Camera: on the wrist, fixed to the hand. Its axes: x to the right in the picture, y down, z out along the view.
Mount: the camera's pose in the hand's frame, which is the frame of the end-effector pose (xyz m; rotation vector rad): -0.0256 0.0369 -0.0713 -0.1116 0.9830 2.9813
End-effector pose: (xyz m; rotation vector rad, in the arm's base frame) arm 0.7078 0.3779 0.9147 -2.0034 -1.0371 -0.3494
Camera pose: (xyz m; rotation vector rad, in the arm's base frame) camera 0.7292 0.2969 0.9238 -0.9983 2.4514 0.3590
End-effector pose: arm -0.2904 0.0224 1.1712 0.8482 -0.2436 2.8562
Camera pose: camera -0.3138 -0.0020 1.0940 0.7907 0.5829 -0.3306
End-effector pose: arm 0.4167 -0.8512 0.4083 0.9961 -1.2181 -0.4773
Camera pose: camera 0.4675 -0.7858 0.4238 -1.2026 -0.5109 1.9479
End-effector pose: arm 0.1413 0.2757 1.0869 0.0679 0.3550 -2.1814
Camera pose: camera 0.1803 0.2950 1.0148 0.8520 0.3133 0.9447
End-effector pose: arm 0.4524 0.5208 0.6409 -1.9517 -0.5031 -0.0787
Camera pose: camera 0.4554 0.4370 0.6327 -0.6297 2.8459 0.7297
